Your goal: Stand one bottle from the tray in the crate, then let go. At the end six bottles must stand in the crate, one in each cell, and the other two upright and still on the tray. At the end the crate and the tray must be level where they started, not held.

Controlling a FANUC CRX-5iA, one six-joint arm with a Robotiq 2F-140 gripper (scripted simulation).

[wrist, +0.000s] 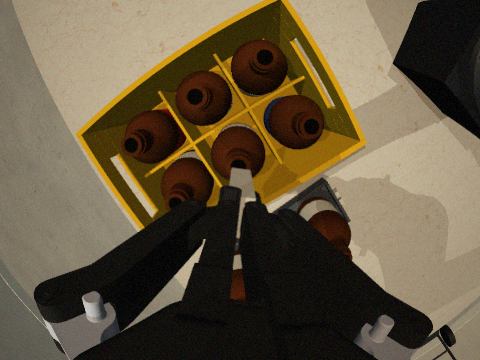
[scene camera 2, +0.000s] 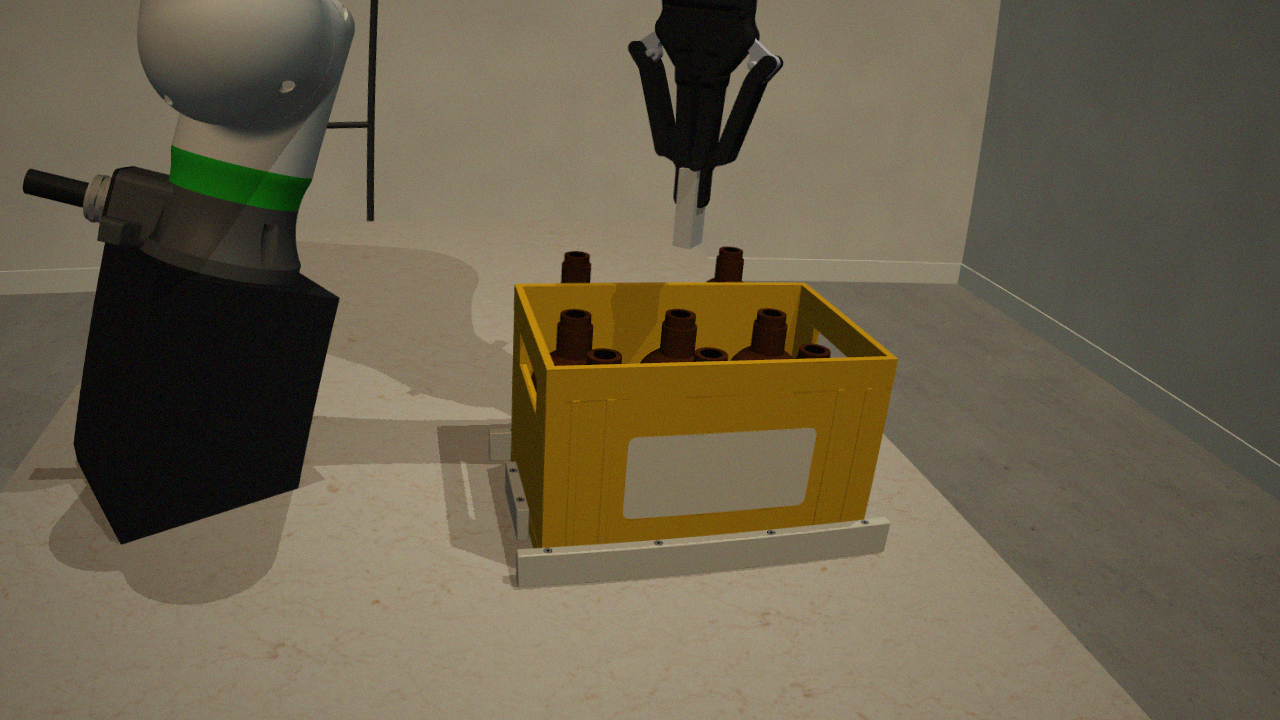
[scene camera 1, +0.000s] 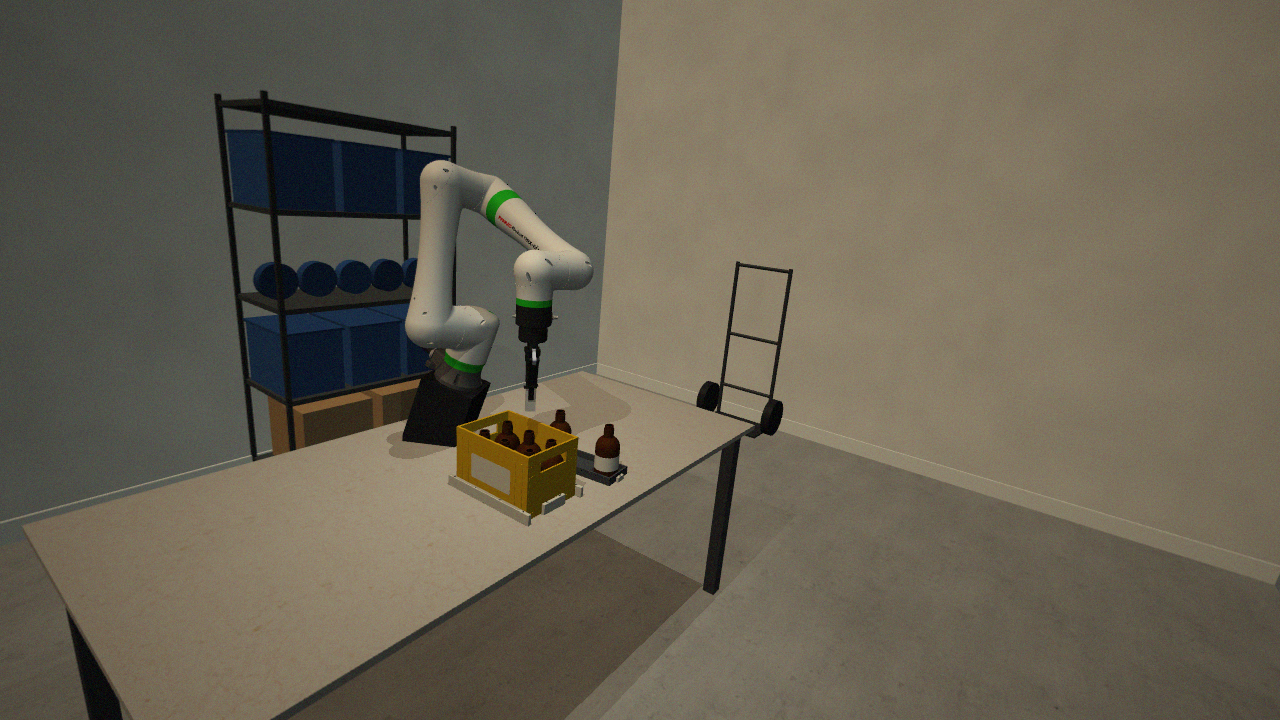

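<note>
A yellow crate (scene camera 2: 613,453) is part of the scene, visible in the wrist view (wrist: 101,137) and in scene camera 1 (scene camera 1: 507,474) too. The gripper (scene camera 2: 687,244) can be seen as well, and it also appears in the wrist view (wrist: 238,184) and in scene camera 1 (scene camera 1: 530,410).
</note>
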